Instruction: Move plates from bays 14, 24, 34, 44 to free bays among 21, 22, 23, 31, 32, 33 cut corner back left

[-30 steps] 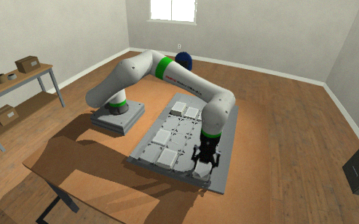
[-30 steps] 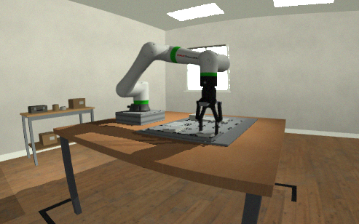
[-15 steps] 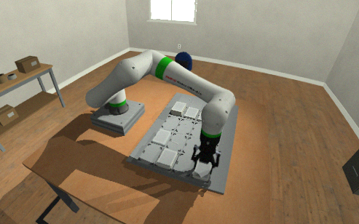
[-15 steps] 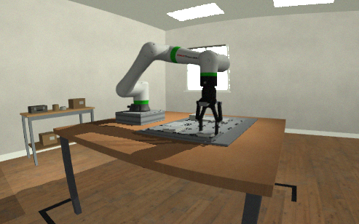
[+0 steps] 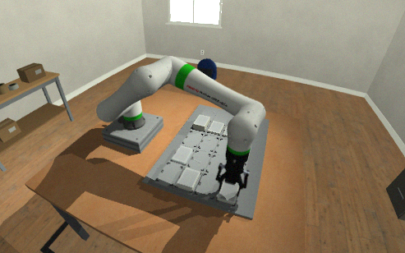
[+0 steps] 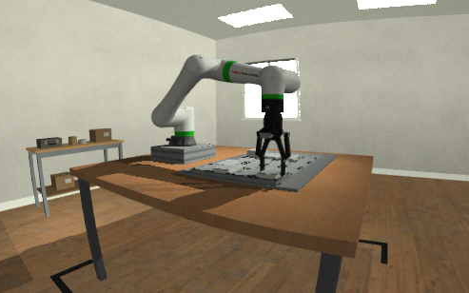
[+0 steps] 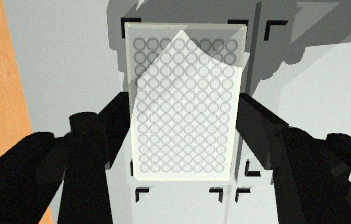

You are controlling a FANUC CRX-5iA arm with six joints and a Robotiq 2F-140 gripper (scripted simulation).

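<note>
My gripper is now 70 mm past the bay label 43, 150 mm to the right of it and 50 mm above it. From my hand the other things lie so: sealed 96-well plate 340 mm behind, 100 mm to the left, 40 mm below; sealed deep-well block 400 mm behind, 430 mm to the left, 30 mm below.
</note>
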